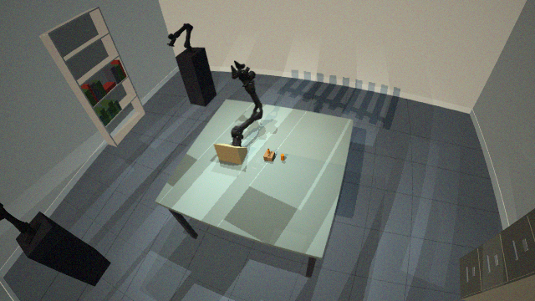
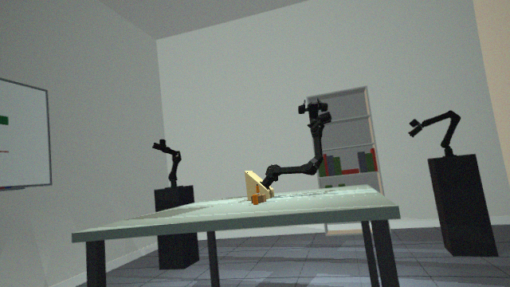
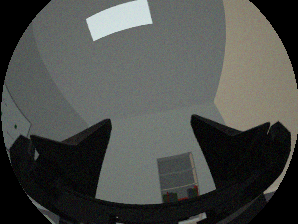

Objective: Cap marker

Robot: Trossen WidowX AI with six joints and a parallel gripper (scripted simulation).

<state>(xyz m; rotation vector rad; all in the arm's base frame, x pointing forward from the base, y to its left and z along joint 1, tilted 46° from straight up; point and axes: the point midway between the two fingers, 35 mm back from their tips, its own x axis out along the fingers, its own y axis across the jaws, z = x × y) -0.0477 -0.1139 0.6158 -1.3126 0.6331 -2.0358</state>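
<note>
The holder block is 60 cm below my gripper tip, 39 cm ahead of it and 31 cm to the right of it.
</note>
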